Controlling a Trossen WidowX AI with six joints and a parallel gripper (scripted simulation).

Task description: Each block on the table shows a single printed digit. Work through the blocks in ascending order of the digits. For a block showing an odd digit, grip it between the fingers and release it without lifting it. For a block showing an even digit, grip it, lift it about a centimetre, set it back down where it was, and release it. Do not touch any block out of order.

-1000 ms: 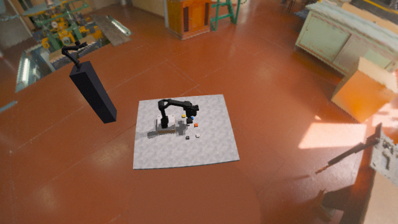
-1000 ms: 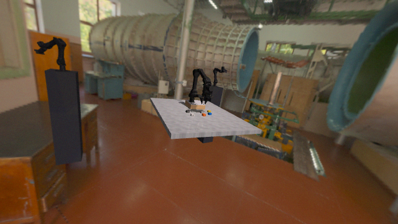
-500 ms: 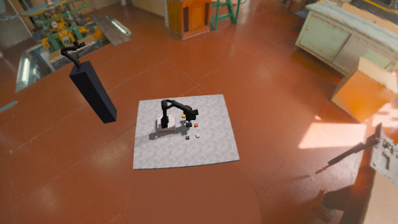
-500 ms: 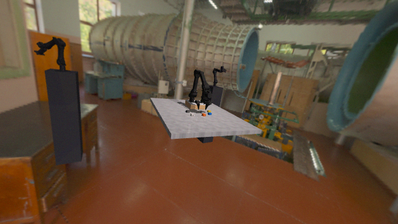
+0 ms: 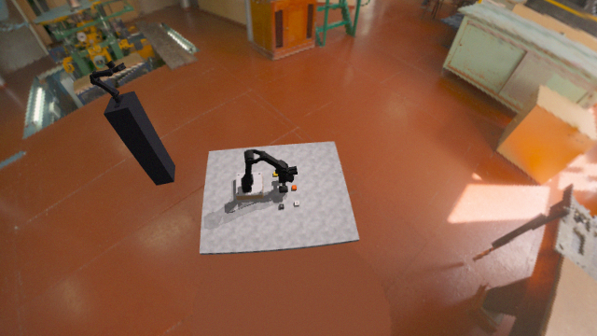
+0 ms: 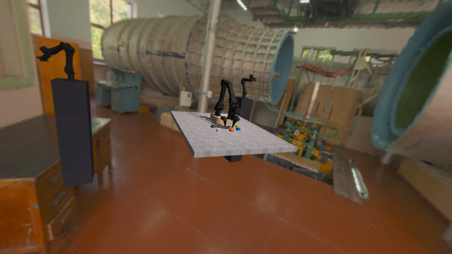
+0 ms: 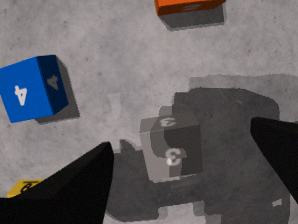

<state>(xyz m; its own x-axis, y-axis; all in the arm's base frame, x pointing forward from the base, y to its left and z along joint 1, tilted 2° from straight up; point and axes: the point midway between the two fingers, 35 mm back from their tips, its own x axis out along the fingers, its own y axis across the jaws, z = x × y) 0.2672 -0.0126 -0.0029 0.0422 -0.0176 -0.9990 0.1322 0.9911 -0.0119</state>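
The blue block lies 50 mm ahead of my gripper tip and 80 mm to the left of it. The rest, counted from my gripper tip: yellow block: 30 mm behind, 130 mm to the left; orange block: 80 mm ahead, 20 mm to the right; grey block: 10 mm behind, 10 mm to the left.
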